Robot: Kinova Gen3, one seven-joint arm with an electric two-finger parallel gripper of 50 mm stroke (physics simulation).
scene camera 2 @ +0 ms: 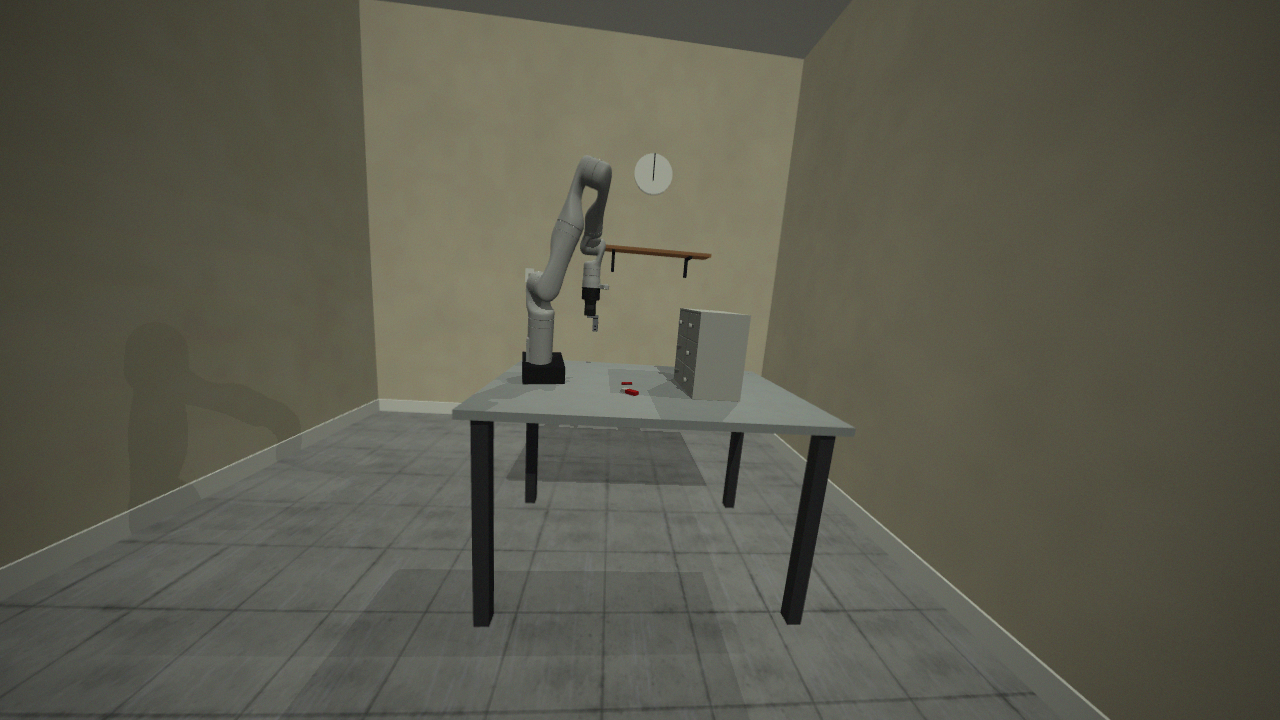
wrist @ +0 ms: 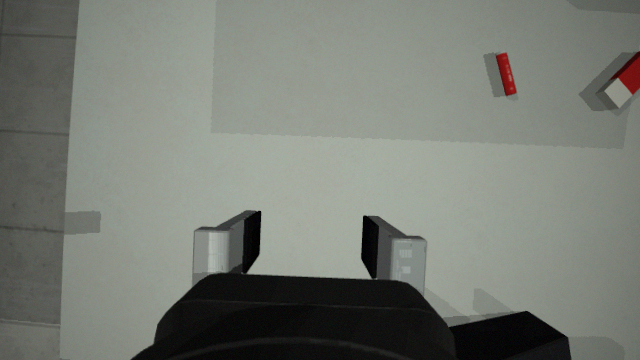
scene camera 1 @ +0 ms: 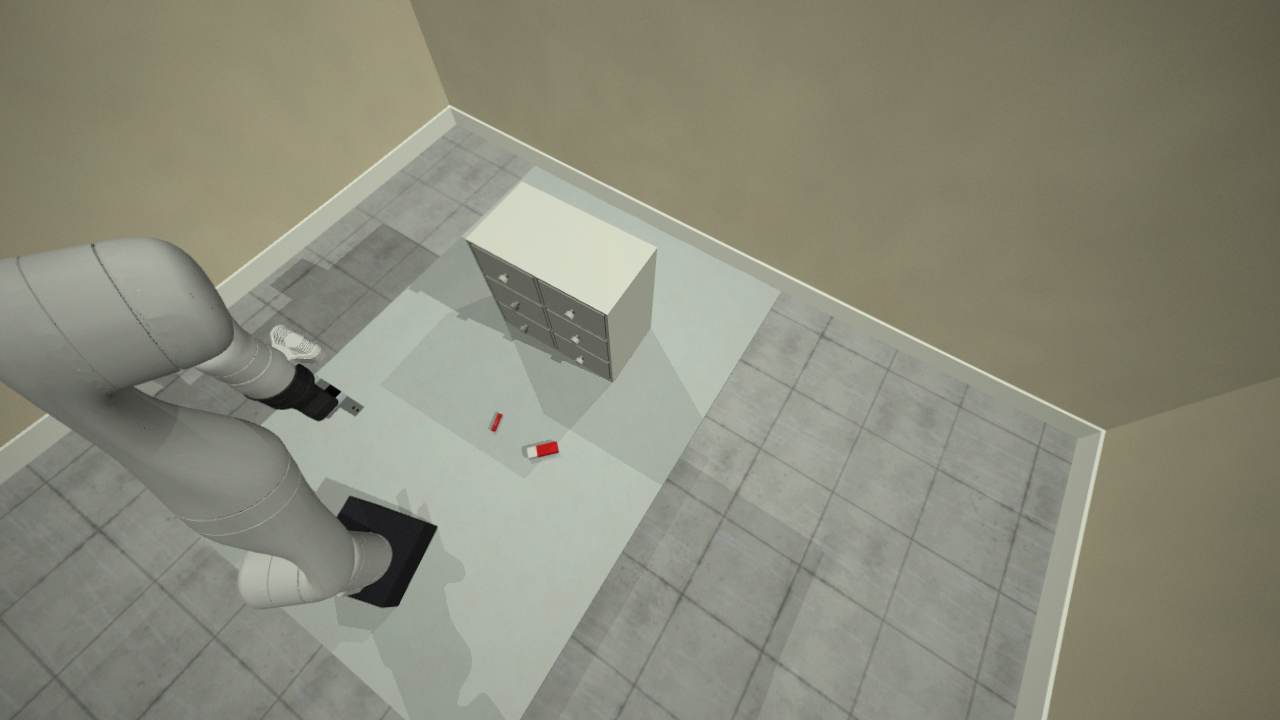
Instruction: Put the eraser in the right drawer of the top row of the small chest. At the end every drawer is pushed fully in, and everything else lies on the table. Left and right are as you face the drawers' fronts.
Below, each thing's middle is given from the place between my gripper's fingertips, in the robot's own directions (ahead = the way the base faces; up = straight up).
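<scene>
My hand is 3 cm above the small chest [scene camera 1: 613,272], and it is also 20 cm to the left of the chest and 44 cm short of it.
</scene>
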